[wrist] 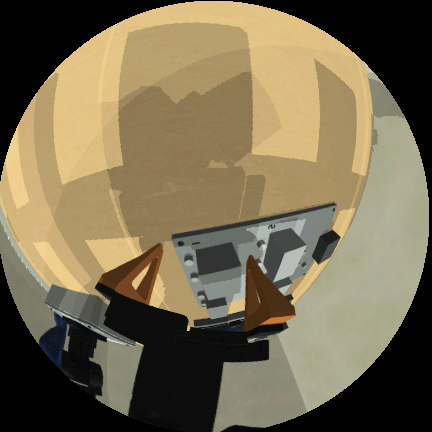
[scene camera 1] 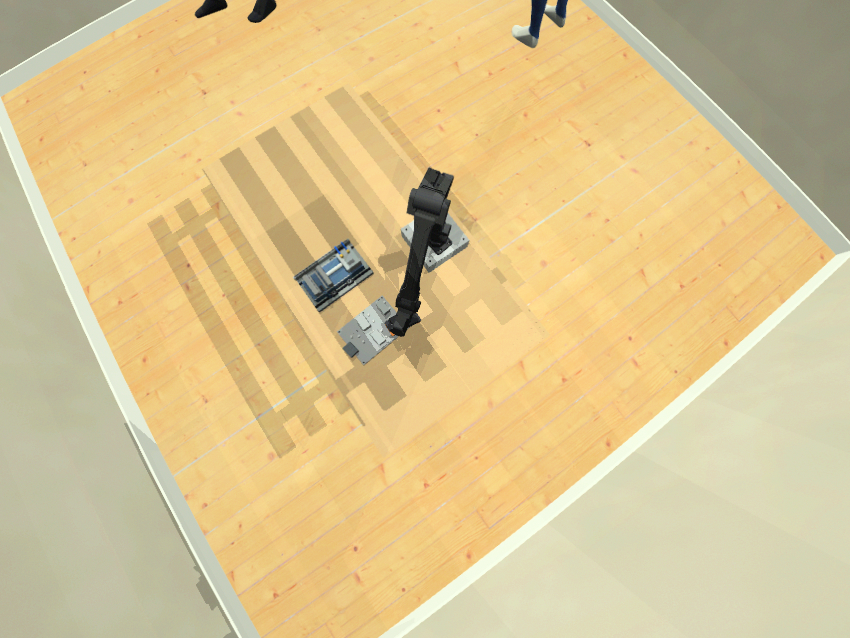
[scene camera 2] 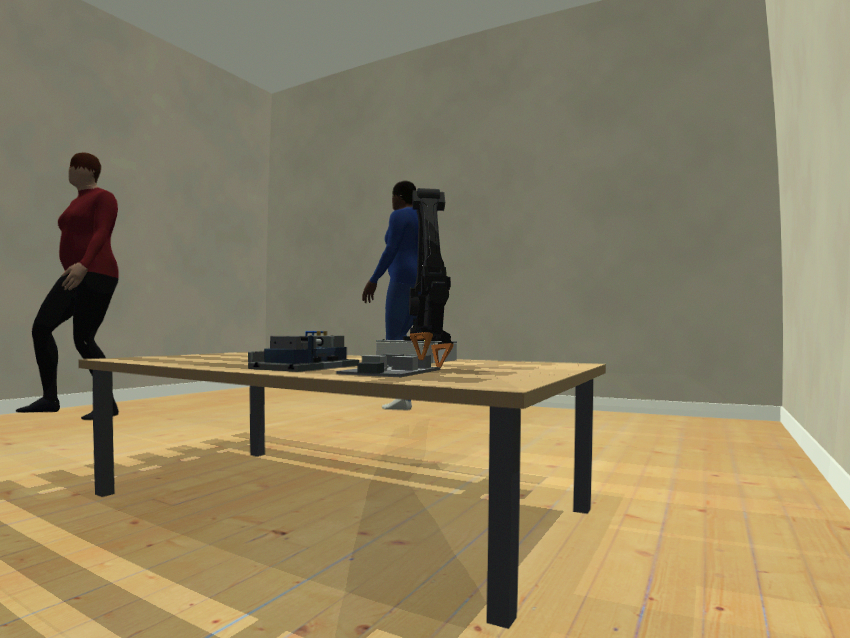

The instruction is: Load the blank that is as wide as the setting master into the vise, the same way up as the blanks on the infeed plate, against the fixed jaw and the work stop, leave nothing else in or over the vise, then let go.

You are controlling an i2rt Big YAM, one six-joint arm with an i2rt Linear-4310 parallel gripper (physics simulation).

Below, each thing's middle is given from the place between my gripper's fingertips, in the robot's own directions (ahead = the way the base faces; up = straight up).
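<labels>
Grey infeed plate [scene camera 1: 369,349]: 1 cm below my hand, 10 cm ahead of it, 8 cm to the right of it.
</labels>
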